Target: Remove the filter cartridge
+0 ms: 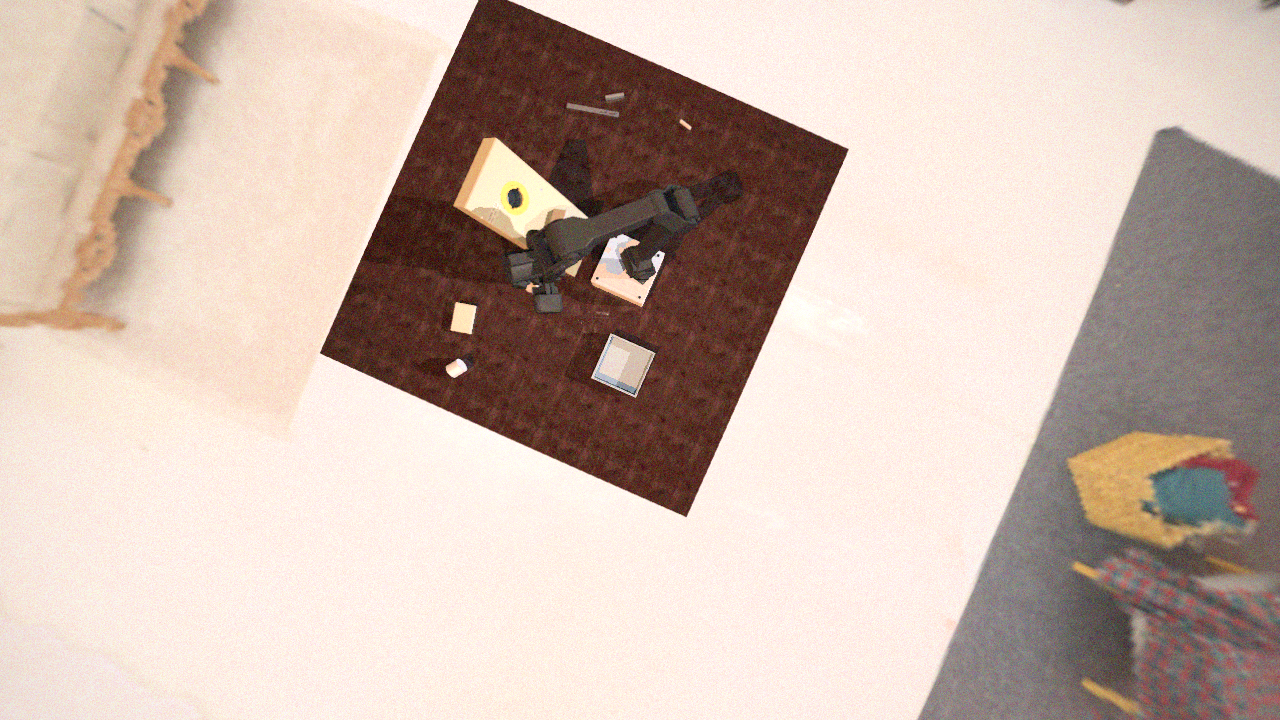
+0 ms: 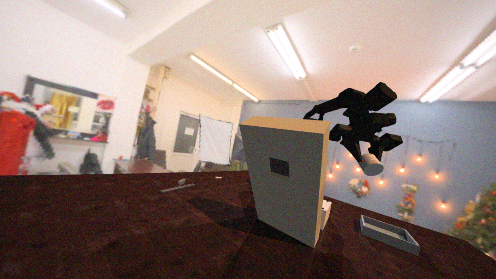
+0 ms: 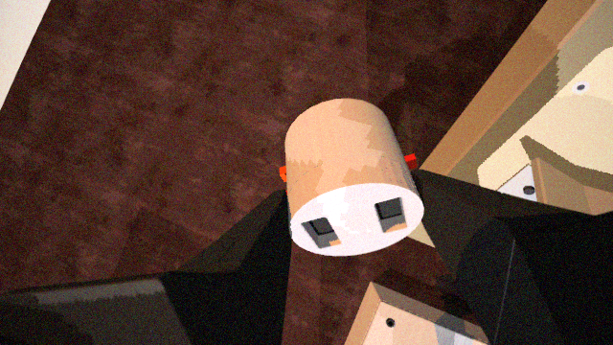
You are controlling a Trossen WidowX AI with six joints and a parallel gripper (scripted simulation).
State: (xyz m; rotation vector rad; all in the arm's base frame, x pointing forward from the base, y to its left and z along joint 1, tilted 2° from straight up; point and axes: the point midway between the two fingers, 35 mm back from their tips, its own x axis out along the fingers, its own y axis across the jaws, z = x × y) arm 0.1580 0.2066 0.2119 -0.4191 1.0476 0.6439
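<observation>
Now: the grey tray 290 mm behind my gripper tip, 240 mm below it and 60 mm to the left of it. Round my gripper tip: small peg 690 mm to the right, 250 mm below, 10 mm behind; then service panel 150 mm to the right, 150 mm ahead, 110 mm below; then round filter cartridge right at my gripper tip.
</observation>
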